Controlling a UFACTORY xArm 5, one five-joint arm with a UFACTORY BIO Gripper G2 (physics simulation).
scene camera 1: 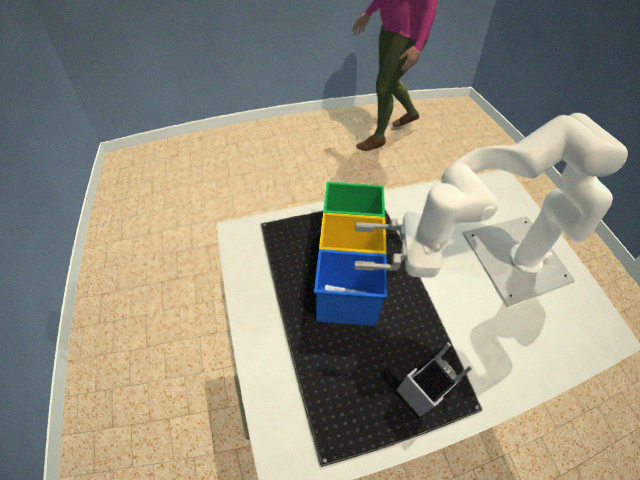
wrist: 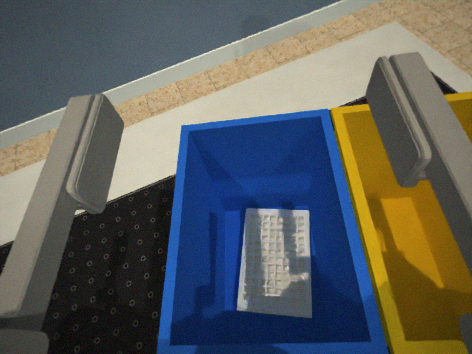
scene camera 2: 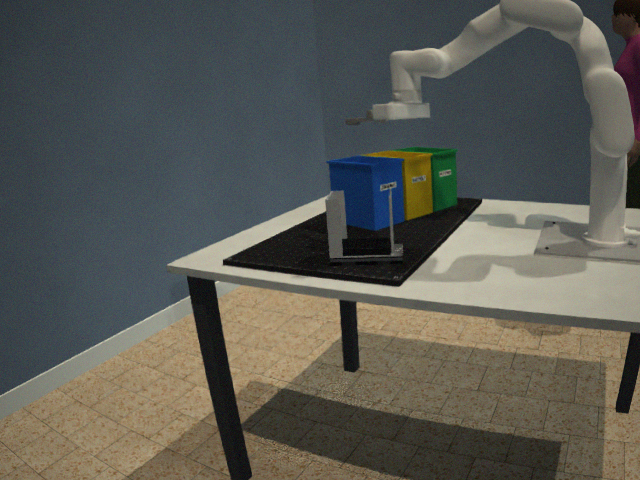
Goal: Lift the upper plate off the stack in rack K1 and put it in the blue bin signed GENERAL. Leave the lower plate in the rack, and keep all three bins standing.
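Seen in the pictures: hand, its tool point: (scene camera 1: 364,245) (wrist: 238,136) (scene camera 2: 367,120); arm's base, origin of its link: (scene camera 1: 526,259) (scene camera 2: 605,241).
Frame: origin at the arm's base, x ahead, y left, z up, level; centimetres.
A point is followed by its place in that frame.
A white gridded plate (scene camera 1: 334,288) {x 70.1, y 3.4, z 1.9 cm} (wrist: 276,262) {x 67.2, y 7.8, z 2.0 cm} lies inside the blue bin (scene camera 1: 348,310) {x 68.2, y 14.6, z 8.8 cm} (scene camera 2: 361,196) {x 64.4, y 15.4, z 9.2 cm} (wrist: 175,240) {x 66.5, y 15.0, z 18.3 cm}; in scene camera 1 its far-left end shows above the near rim. The blue bin stands upright; the lettering on its sign is too blurred to read. A black gridded plate (scene camera 1: 435,379) {x 47.7, y 35.7, z 3.7 cm} (scene camera 2: 367,246) {x 47.9, y 38.1, z 3.6 cm} sits low in the grey rack (scene camera 1: 416,395) {x 55.9, y 40.3, z 10.7 cm} (scene camera 2: 336,222) {x 51.8, y 43.4, z 9.9 cm}. My gripper (scene camera 1: 364,245) {x 65.0, y 9.0, z 29.5 cm} (scene camera 2: 353,121) (wrist: 249,135) {x 65.0, y 9.0, z 29.5 cm} is open and empty, level above the bins. Its fingers are apart from the white plate and the rims.
The yellow bin (scene camera 1: 351,232) {x 63.4, y -9.9, z 11.2 cm} (scene camera 2: 418,196) {x 56.2, y -2.0, z 6.4 cm} (wrist: 410,320) {x 58.1, y -4.2, z 0.6 cm} and the green bin (scene camera 1: 354,198) {x 60.3, y -22.8, z 12.5 cm} (scene camera 2: 445,191) {x 53.4, y -15.2, z 5.7 cm} stand upright in a row beside the blue one. All stand on the black perforated board (scene camera 1: 356,351) {x 66.7, y 23.4, z 0.3 cm} (scene camera 2: 289,248) {x 70.9, y 38.4, z 0.4 cm}. A person (scene camera 1: 392,67) walks behind the table.
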